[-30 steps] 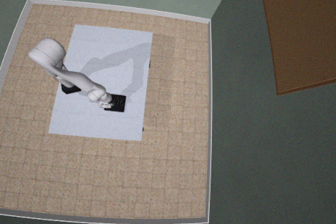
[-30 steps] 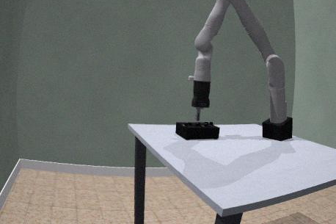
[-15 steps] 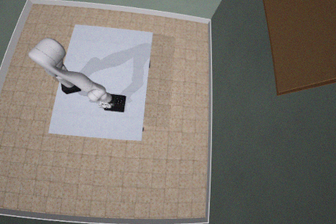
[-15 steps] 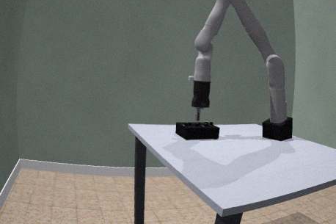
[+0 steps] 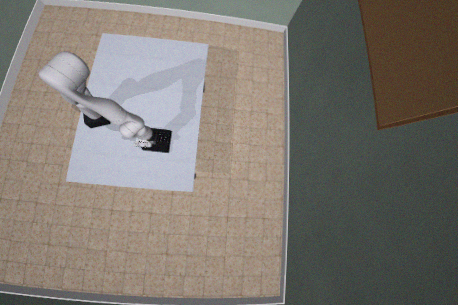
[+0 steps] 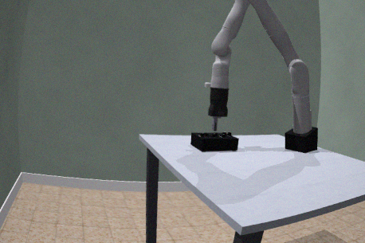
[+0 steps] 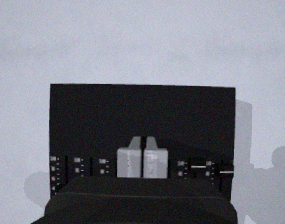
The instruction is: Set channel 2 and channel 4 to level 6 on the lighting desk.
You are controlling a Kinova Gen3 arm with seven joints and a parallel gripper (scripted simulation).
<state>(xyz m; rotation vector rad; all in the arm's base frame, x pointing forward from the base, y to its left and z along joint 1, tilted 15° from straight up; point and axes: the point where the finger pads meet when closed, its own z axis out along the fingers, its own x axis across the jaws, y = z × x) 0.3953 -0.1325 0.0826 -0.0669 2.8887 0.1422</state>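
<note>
Now: hand 30 mm above the channel 4 cap and 20 mm to the right of it. Round my hand: channel 2 cap: 40 mm ahead, 30 mm to the left, 30 mm below; channel 3 cap: 60 mm to the left, 30 mm below, 20 mm ahead; channel 5 cap: 60 mm to the left, 30 mm below, 20 mm behind.
</note>
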